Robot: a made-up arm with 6 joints. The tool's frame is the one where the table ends. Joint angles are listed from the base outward.
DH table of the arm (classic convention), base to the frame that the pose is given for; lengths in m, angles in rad. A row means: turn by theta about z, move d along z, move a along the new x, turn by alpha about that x. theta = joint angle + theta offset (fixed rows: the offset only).
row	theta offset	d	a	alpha
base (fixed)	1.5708	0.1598	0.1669	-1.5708
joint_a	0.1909	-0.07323	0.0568	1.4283
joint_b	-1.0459	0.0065	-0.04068	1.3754
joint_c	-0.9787	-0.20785	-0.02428	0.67
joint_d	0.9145	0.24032	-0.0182	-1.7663
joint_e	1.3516	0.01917	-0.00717	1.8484
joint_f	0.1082	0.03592	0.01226	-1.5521
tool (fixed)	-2.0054	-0.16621	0	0
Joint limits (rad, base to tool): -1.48..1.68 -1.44..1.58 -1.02..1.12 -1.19..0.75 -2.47..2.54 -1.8..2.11
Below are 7 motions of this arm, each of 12 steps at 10 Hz.
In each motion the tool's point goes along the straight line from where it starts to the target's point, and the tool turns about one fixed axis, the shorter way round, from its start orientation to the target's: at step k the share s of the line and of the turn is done. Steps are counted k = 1, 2, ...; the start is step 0. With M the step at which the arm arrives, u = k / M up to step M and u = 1 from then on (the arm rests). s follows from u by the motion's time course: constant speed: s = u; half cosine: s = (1 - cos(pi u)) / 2; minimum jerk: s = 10 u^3 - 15 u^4 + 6 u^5.
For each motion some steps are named. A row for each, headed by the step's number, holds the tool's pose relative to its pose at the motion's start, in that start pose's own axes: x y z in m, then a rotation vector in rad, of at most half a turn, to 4 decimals.
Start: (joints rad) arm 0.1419 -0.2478 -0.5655 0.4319 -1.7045 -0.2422
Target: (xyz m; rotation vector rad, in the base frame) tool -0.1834 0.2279 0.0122 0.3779 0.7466 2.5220
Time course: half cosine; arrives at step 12
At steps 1, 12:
1: 0.0000 -0.0017 0.0006 0.0035 -0.0076 -0.0139
12: -0.0022 -0.0984 0.0339 0.2026 -0.4464 -0.8164

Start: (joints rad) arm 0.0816 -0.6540 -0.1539 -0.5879 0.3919 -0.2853
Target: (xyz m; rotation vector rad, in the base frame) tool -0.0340 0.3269 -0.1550 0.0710 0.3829 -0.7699
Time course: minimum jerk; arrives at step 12
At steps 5, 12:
5: 0.0292 0.0696 0.0162 0.1530 -0.1055 0.0484
12: 0.0843 0.2009 0.0468 0.4415 -0.3043 0.1397

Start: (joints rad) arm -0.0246 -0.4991 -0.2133 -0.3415 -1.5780 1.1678
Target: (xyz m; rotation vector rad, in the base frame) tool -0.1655 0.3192 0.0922 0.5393 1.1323 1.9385
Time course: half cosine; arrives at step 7
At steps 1, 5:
1: -0.0010 -0.0053 0.0111 0.0204 -0.0670 -0.0291
5: -0.0160 -0.0868 0.1815 0.3337 -1.0981 -0.4765

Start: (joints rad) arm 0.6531 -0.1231 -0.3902 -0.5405 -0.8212 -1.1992
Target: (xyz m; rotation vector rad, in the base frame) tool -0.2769 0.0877 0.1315 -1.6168 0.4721 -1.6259
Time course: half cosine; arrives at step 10
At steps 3, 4, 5, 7, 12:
3: -0.0052 0.0214 0.0067 0.1268 0.0136 0.0177
4: -0.0087 0.0359 0.0112 0.2125 0.0228 0.0297
5: -0.0126 0.0520 0.0162 0.3076 0.0330 0.0430
7: -0.0201 0.0825 0.0258 0.4883 0.0524 0.0683
12: -0.0253 0.1040 0.0324 0.6151 0.0660 0.0860

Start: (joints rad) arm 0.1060 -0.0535 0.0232 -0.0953 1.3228 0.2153
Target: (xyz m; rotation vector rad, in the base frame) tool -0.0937 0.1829 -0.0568 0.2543 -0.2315 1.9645
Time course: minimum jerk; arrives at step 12
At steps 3, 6, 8, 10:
3: 0.0077 0.0039 0.0048 -0.0159 -0.0811 0.1515
6: 0.0371 0.0189 0.0230 -0.0767 -0.3916 0.7317
8: 0.0586 0.0299 0.0364 -0.1212 -0.6189 1.1563
10: 0.0715 0.0365 0.0444 -0.1480 -0.7554 1.4115

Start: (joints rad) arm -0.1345 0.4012 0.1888 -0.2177 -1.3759 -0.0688
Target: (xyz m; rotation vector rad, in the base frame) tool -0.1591 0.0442 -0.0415 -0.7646 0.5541 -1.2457
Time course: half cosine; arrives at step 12
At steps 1, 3, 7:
1: 0.0006 -0.0024 0.0007 -0.0138 -0.0064 0.0015
3: 0.0054 -0.0202 0.0058 -0.1185 -0.0551 0.0127
7: 0.0233 -0.0870 0.0250 -0.5094 -0.2370 0.0546

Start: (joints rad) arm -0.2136 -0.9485 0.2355 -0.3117 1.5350 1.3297
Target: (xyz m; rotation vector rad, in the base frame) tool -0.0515 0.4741 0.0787 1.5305 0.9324 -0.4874
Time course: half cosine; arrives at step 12
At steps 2, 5, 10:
2: 0.0042 0.0020 0.0014 0.0238 -0.0083 -0.0228
5: 0.0230 0.0110 0.0076 0.1316 -0.0459 -0.1262
10: 0.0580 0.0278 0.0191 0.3312 -0.1154 -0.3176

